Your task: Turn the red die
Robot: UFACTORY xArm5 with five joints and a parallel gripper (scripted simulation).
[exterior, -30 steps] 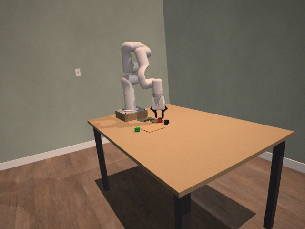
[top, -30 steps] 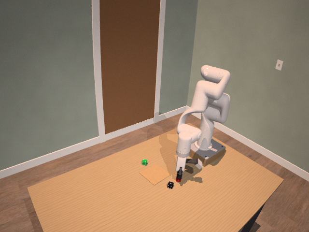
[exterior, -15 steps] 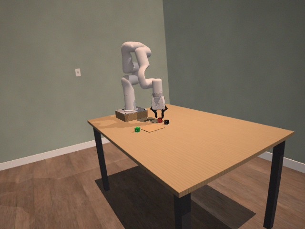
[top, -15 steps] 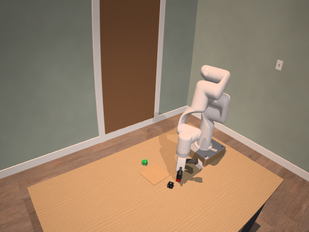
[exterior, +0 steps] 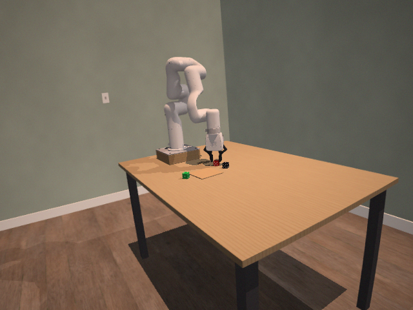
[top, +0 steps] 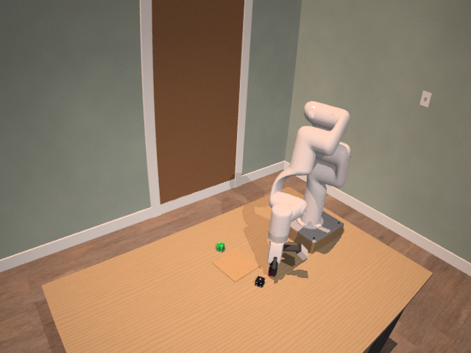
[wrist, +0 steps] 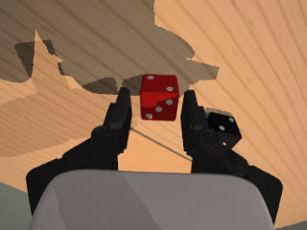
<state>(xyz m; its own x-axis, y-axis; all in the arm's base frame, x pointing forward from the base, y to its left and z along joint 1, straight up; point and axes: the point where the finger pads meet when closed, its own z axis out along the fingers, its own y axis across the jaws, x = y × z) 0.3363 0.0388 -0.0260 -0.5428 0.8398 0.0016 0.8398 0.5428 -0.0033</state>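
Right now my hand is 30 mm above the red die. From my hand the other things lie so: tan mat (60 mm ahead, 140 mm to the right, 40 mm below); black die (80 mm ahead, 30 mm below); green die (40 mm ahead, 250 mm to the right, 30 mm below).
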